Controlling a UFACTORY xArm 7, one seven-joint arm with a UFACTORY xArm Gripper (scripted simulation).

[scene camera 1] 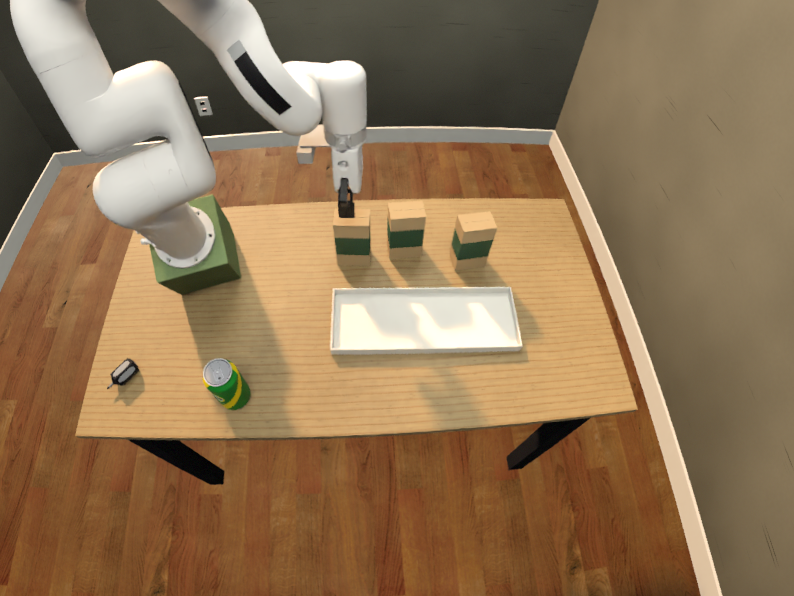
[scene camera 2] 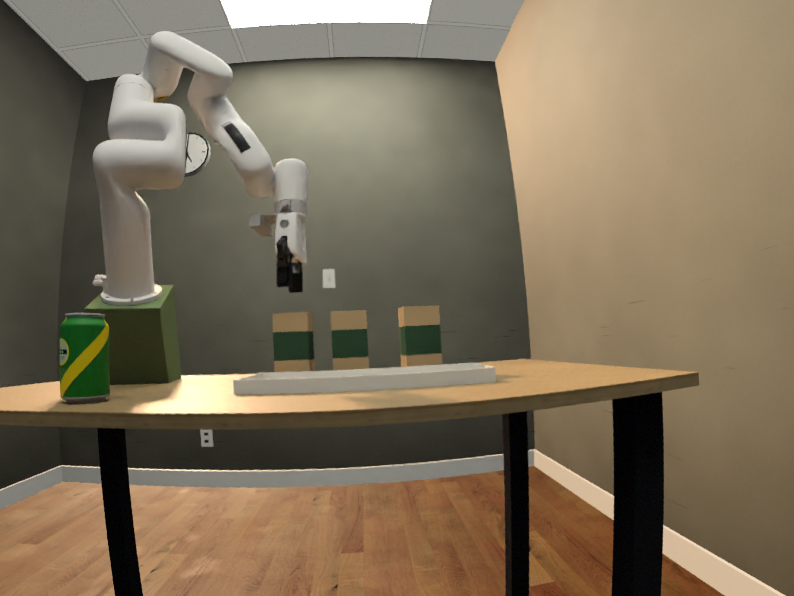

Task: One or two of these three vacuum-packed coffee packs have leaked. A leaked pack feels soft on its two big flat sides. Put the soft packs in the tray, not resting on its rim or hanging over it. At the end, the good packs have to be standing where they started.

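Note:
Visible: my gripper (scene camera 1: 348, 200). White tray (scene camera 1: 452, 319), (scene camera 2: 463, 373).

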